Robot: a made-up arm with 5 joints.
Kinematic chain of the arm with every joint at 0, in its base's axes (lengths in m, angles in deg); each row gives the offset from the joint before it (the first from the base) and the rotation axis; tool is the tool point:
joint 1: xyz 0 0 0.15 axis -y
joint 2: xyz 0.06 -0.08 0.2 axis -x
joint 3: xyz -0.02 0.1 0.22 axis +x
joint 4: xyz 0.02 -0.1 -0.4 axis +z
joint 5: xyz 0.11 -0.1 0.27 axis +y
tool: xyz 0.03 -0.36 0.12
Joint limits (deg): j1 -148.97..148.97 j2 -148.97..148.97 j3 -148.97..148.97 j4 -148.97..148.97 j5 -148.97..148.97
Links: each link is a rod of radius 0.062 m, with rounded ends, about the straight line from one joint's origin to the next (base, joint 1, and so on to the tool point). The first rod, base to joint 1, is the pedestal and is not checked.
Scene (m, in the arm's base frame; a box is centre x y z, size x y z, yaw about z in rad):
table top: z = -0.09
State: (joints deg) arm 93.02 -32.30 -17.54 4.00 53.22
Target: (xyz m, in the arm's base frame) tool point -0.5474 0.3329 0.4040
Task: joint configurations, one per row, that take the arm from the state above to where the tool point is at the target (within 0.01 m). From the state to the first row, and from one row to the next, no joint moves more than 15 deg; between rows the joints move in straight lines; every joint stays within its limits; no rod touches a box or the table.
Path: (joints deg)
1: 93.67 -35.21 -2.76 4.20 57.22
2: 94.33 -38.11 12.03 4.40 61.21
3: 94.98 -41.02 26.81 4.60 65.21
4: 95.64 -43.93 41.59 4.80 69.20
5: 96.29 -46.83 56.37 5.00 73.20
6: 96.94 -49.74 71.16 5.20 77.19
7: 97.60 -52.64 85.94 5.39 81.19
8: 98.25 -55.55 100.72 5.59 85.18
9: 98.90 -58.46 115.50 5.79 89.18

